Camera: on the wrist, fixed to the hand. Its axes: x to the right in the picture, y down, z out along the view.
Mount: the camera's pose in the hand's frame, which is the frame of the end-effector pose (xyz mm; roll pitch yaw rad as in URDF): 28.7 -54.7 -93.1 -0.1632 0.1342 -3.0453
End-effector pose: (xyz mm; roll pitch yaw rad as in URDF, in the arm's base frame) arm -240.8 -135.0 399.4 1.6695 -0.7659 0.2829
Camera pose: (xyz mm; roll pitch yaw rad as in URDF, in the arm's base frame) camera -218.2 -26.3 386.7 -1.9936 0.8370 -3.0732
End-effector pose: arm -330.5 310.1 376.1 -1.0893 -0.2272 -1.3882
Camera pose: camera -431.7 264.2 387.8 0.9552 0.2016 1.9202
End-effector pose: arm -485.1 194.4 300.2 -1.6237 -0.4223 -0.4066
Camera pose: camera -519.1 111.0 366.3 1.5031 0.3163 2.8707
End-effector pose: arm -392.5 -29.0 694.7 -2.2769 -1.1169 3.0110
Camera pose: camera -309.5 -4.3 765.2 2.1671 0.9556 -0.0613
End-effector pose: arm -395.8 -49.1 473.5 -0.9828 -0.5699 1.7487
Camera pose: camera -294.6 -3.0 483.8 0.9172 0.5562 -1.1984
